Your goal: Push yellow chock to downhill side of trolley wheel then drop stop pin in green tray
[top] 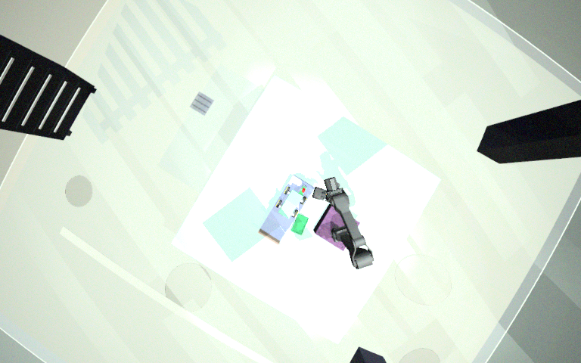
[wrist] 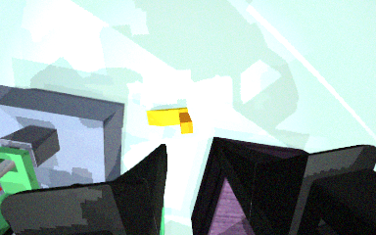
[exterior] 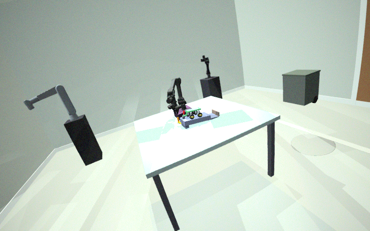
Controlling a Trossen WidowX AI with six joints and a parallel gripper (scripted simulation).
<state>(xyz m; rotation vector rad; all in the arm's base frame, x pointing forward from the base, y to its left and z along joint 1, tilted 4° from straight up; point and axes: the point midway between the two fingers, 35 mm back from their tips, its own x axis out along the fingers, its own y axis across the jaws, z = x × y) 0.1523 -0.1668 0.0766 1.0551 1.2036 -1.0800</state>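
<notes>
Right now the yellow chock is 90 mm below my gripper tip, 20 mm ahead of it and 10 mm to the left of it. Also, from my gripper tip: trolley: 170 mm ahead, 130 mm to the left; red-headed stop pin: 140 mm ahead, 30 mm to the left, 10 mm above; ramp: 170 mm ahead, 130 mm to the left, 70 mm below.
</notes>
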